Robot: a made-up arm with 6 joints.
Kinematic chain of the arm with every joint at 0, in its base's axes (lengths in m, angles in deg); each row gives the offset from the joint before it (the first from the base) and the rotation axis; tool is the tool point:
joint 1: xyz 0 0 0.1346 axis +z
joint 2: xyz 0 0.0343 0 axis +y
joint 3: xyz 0 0 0.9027 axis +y
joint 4: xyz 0 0 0.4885 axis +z
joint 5: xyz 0 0 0 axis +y
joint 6: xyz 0 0 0.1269 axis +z
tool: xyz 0 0 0
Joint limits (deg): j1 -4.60..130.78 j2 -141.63..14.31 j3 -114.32..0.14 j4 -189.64..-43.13 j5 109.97..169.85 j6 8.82..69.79
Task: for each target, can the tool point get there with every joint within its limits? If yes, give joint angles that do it. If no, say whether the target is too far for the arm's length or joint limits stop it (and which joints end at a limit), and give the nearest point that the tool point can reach.
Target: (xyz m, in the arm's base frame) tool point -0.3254 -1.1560 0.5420
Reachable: yes | joints 75.41 -59.69 -23.09 -174.00 127.05 63.17
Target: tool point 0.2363 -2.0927 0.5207
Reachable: no: too far | nearest point 0.1498 -1.3264 0.3793 | short by 0.784 m
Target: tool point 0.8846 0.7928 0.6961
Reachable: no: joint limits stop it (at a limit: joint 2, joint 3, joint 4) | nearest point 0.3010 0.2697 1.3953 | short by 1.050 m
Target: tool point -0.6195 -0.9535 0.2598
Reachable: yes | joints 55.34 -66.99 -58.43 -97.06 147.83 54.07
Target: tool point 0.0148 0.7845 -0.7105
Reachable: no: joint limits stop it (at a limit: joint 1, joint 2, joint 4, joint 5) | nearest point -0.1109 0.0634 -0.6924 | short by 0.732 m
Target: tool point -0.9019 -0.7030 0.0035
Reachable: yes | joints 38.86 -78.54 -49.59 -169.40 137.38 43.57
